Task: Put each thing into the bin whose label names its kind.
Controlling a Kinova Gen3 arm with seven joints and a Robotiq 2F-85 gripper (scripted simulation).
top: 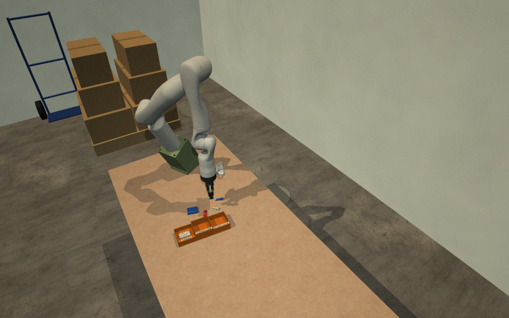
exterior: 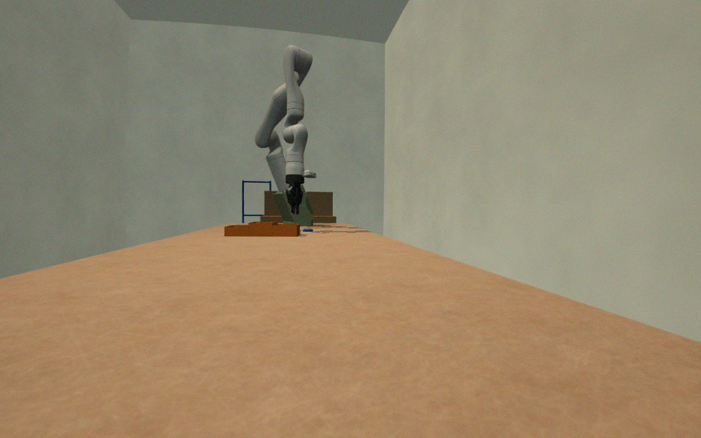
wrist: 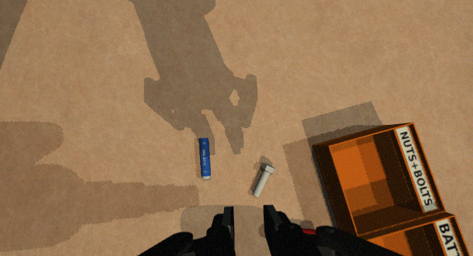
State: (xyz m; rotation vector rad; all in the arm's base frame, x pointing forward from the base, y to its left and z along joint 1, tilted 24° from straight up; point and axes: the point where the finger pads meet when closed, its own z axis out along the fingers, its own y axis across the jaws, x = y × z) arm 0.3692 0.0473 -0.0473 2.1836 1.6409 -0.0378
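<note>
The thin blue stick-like thing is 9 cm below my hand, 5 cm to the left of it and 3 cm behind it. Round my hand: grey bolt (9 cm below, 3 cm ahead, 1 cm to the left); red battery (8 cm below, 6 cm to the right, 3 cm ahead); blue block (10 cm to the right, 9 cm below, 2 cm behind).
</note>
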